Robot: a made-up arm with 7 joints. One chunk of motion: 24 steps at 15 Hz.
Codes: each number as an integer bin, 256 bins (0 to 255) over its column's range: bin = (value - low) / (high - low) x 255, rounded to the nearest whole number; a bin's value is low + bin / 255 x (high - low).
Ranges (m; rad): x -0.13..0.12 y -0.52..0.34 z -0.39..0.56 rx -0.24..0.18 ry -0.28..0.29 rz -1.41..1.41
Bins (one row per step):
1: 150 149 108 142 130 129
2: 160 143 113 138 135 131
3: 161 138 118 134 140 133
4: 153 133 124 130 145 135
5: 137 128 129 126 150 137
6: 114 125 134 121 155 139
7: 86 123 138 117 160 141
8: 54 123 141 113 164 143
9: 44 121 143 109 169 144
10: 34 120 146 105 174 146
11: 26 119 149 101 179 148
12: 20 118 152 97 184 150
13: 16 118 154 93 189 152
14: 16 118 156 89 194 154
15: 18 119 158 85 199 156
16: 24 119 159 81 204 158
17: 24 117 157 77 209 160
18: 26 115 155 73 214 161
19: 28 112 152 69 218 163
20: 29 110 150 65 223 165
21: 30 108 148 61 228 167
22: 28 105 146 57 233 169
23: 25 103 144 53 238 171
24: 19 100 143 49 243 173
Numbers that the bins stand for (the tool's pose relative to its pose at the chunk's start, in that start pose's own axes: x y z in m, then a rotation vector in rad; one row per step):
1: 0.0171 -0.0175 0.0124 -0.0061 0.0106 0.0166
2: 0.0269 -0.0377 0.0310 -0.0127 0.0218 0.0387
3: 0.0278 -0.0546 0.0496 -0.0193 0.0329 0.0608
4: 0.0200 -0.0715 0.0720 -0.0259 0.0441 0.0829
5: 0.0043 -0.0883 0.0906 -0.0325 0.0553 0.1051
6: -0.0182 -0.0984 0.1092 -0.0407 0.0665 0.1272
7: -0.0457 -0.1052 0.1241 -0.0473 0.0776 0.1493
8: -0.0771 -0.1052 0.1353 -0.0539 0.0866 0.1714
9: -0.0869 -0.1119 0.1427 -0.0605 0.0978 0.1825
10: -0.0967 -0.1153 0.1539 -0.0671 0.1089 0.2046
11: -0.1045 -0.1187 0.1651 -0.0736 0.1201 0.2267
12: -0.1104 -0.1220 0.1763 -0.0802 0.1313 0.2488
13: -0.1143 -0.1220 0.1837 -0.0868 0.1425 0.2709
14: -0.1143 -0.1220 0.1912 -0.0934 0.1536 0.2931
15: -0.1124 -0.1187 0.1986 -0.1000 0.1648 0.3152
16: -0.1065 -0.1187 0.2024 -0.1066 0.1760 0.3373
17: -0.1065 -0.1254 0.1949 -0.1132 0.1872 0.3594
18: -0.1045 -0.1322 0.1875 -0.1198 0.1984 0.3705
19: -0.1025 -0.1423 0.1763 -0.1264 0.2073 0.3926
20: -0.1016 -0.1490 0.1688 -0.1329 0.2185 0.4147
21: -0.1006 -0.1558 0.1614 -0.1395 0.2296 0.4368
22: -0.1025 -0.1659 0.1539 -0.1461 0.2408 0.4589
23: -0.1055 -0.1726 0.1465 -0.1527 0.2520 0.4811
24: -0.1114 -0.1827 0.1427 -0.1593 0.2632 0.5032

